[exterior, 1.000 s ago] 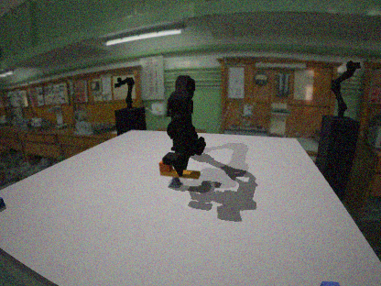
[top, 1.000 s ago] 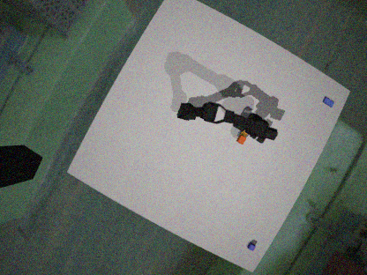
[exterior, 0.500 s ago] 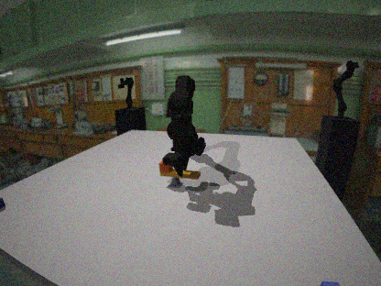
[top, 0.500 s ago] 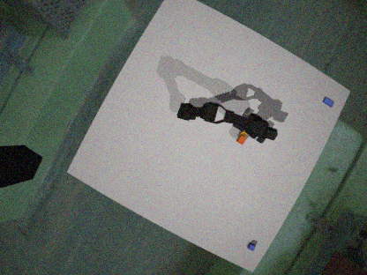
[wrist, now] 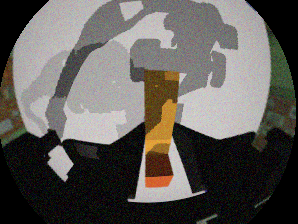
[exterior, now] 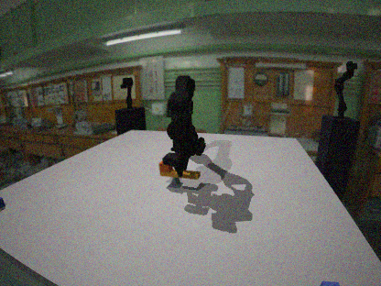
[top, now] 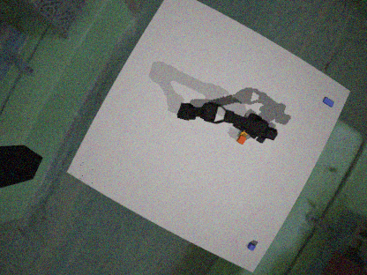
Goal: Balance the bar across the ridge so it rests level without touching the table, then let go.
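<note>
Right now my gripper tip is 40 mm to the left of the bar and 10 mm below it.
</note>
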